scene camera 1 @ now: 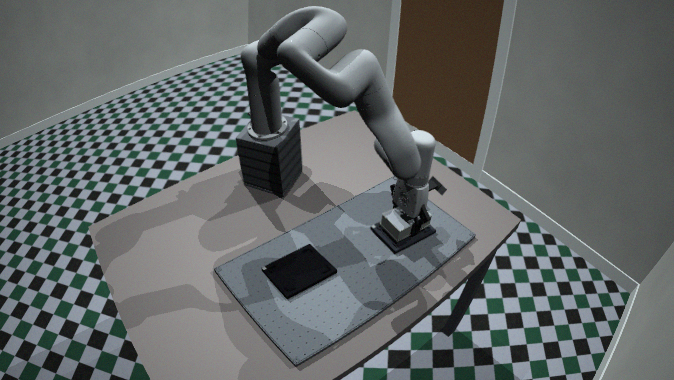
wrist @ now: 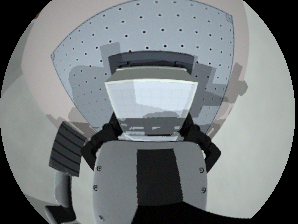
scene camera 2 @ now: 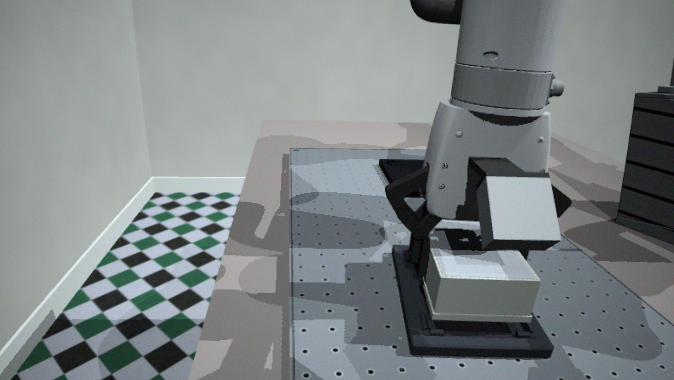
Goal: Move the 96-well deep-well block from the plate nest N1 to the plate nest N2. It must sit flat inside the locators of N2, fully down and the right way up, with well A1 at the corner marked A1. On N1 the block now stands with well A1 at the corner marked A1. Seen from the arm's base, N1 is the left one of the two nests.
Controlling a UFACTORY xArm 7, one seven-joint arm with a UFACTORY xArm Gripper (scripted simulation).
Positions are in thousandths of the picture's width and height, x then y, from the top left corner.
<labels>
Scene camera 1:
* my gripper: 602, 588
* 96-well deep-well block: 587, 586
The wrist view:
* my gripper: 508, 489
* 96-well deep-well block: 508, 462
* plate nest N1: 488, 261
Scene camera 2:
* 96-well deep-well block: 686, 743
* plate nest N2: 594, 443
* plate nest N1: 685, 891
</labels>
